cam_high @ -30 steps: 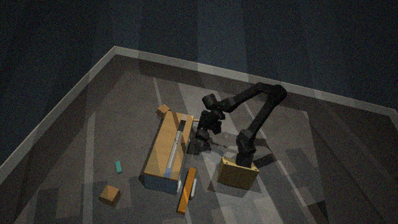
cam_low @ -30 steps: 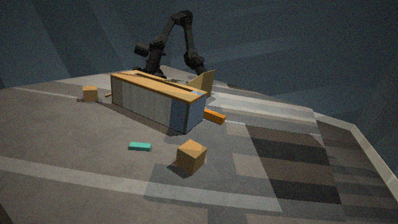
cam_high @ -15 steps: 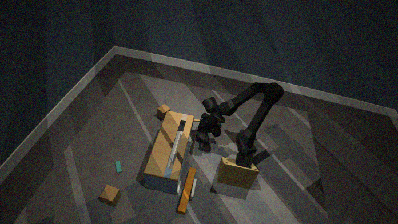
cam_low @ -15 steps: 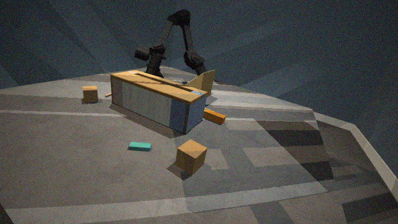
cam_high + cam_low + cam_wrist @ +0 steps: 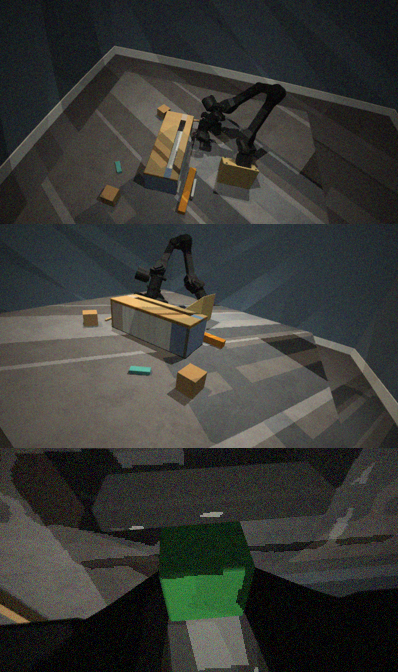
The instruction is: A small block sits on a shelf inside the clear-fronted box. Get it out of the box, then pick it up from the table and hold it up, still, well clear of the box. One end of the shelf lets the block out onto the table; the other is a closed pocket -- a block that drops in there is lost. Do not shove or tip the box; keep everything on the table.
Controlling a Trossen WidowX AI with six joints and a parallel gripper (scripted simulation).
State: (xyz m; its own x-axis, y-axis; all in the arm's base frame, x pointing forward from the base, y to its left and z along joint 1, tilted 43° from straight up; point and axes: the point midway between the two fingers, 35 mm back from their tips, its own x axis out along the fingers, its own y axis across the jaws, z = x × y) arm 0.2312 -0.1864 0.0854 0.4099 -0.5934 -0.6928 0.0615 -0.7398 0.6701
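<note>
My gripper tip is 1 cm past the green block and 1 cm below it. Round my gripper tip: orange cube 22 cm ahead, 11 cm to the right; box 6 cm ahead, 16 cm to the left, 4 cm above.
</note>
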